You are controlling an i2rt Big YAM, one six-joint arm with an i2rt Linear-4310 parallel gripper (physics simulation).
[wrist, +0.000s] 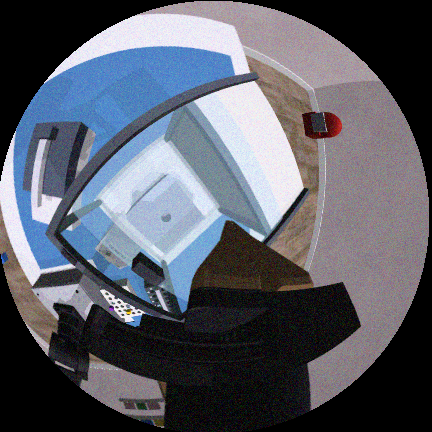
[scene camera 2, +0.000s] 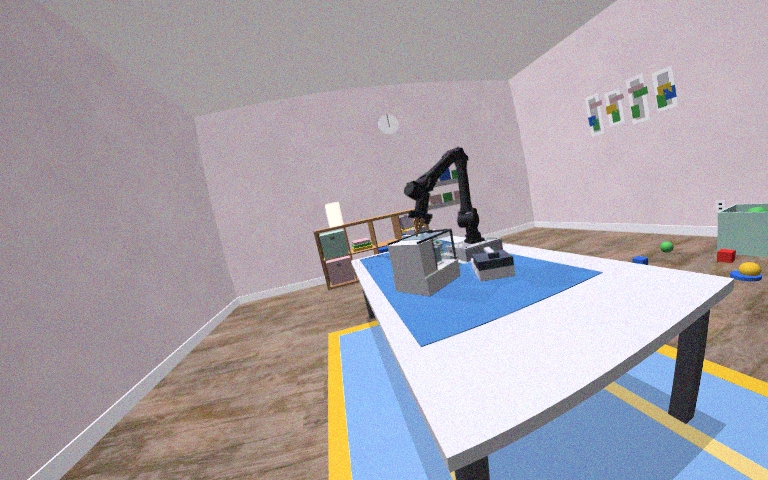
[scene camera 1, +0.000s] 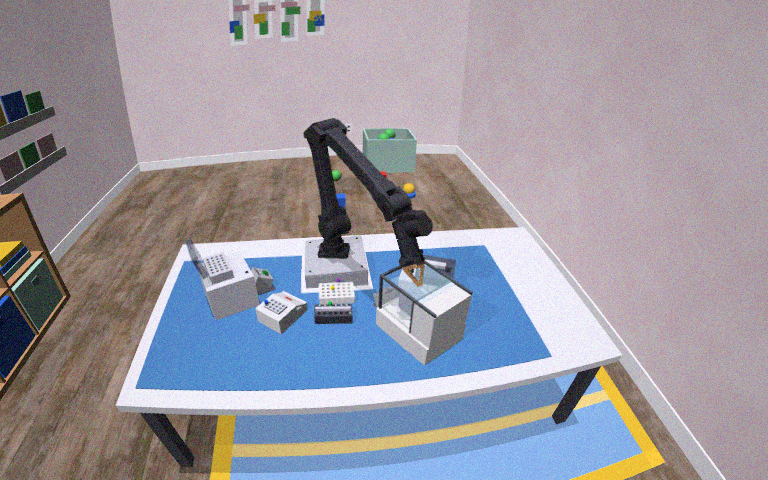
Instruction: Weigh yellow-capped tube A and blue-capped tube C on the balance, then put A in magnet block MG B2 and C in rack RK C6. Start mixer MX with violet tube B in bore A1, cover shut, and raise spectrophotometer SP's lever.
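Places are measured from the arm's base along level axes (x ahead, y left, z up), in millimetres.
Pixels of known places: gripper, fingertip midpoint: (wrist: 227,226) (scene camera 2: 416,236) (scene camera 1: 419,286); arm's base, origin of the base link: (wrist: 72,316) (scene camera 2: 474,241) (scene camera 1: 334,251).
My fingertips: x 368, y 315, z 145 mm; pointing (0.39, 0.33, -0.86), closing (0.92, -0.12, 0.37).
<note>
Ahead of a thing's pixels: the offset from my fingertips to its top centre. "pt": to the spot under its first point.
My gripper (scene camera 1: 419,284) (scene camera 2: 419,233) (wrist: 227,226) is shut and empty, fingers pointing down at the top of the glass chamber of the balance @(dy -10, dx -46, dz +11 mm) (scene camera 1: 448,319) (scene camera 2: 412,267); the depth of the tips is unclear. The balance pan (wrist: 172,225) shows bare in the wrist view. Yellow-capped tube A @(dy -289, dx -165, dz -156 mm) (scene camera 1: 332,287) and violet tube B @(dy -276, dx -207, dz -156 mm) (scene camera 1: 338,280) stand in the white rack @(dy -281, dx -176, dz -181 mm) (scene camera 1: 346,300). Blue-capped tube C @(dy -500, dx -20, dz -124 mm) (scene camera 1: 266,302) sits in a small white block device @(dy -458, dx -47, dz -141 mm) (scene camera 1: 279,321). A dark block @(dy -276, dx -60, dz -163 mm) (scene camera 1: 333,318), probably the magnet block, holds a green tube @(dy -288, dx -74, dz -155 mm) (scene camera 1: 330,303). The spectrophotometer @(dy +56, dx -289, dz -109 mm) (scene camera 2: 493,273) has a dark top and a pale lever @(dy +63, dx -288, dz -113 mm) (wrist: 41,172).
At the far left stands a grey-white device @(pt dy -639, dx -31, dz -139 mm) (scene camera 1: 231,298) with its clear cover @(dy -757, dx -55, dz +65 mm) (scene camera 1: 195,253) raised, probably the mixer. A small grey unit @(pt dy -559, dx -160, dz -154 mm) (scene camera 1: 262,281) with a green button stands beside it. A small console (wrist: 114,246) shows through the balance glass. The arm's base plate (scene camera 1: 339,275) is behind the rack.
</note>
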